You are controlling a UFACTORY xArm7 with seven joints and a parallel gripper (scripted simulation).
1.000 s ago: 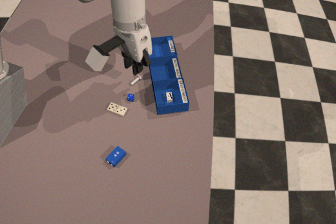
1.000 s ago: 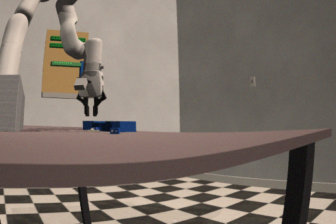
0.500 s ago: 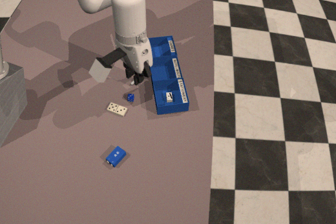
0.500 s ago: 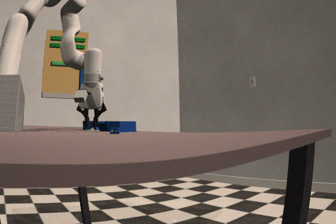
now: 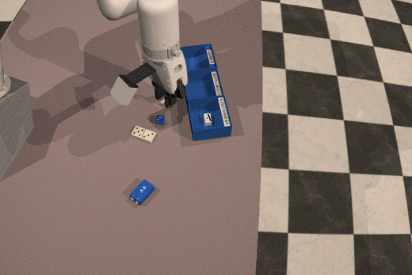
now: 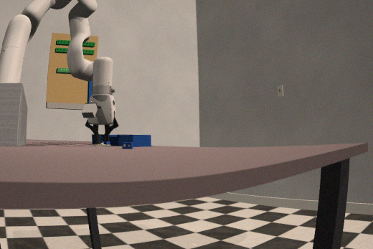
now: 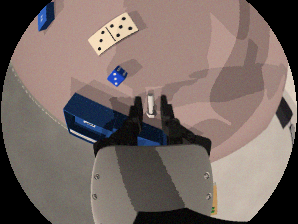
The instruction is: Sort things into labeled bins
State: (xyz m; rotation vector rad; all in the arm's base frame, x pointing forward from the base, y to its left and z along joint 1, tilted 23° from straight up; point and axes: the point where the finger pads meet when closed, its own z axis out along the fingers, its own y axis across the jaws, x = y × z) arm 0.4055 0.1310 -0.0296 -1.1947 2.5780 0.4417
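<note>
My hand is 20 mm above the bolt. The rest, counted from my hand: blue three-part bin 80 mm ahead, 30 mm to the left; then blue die 60 mm to the right, 10 mm below; then cream domino 40 mm behind, 100 mm to the right, 20 mm below.
</note>
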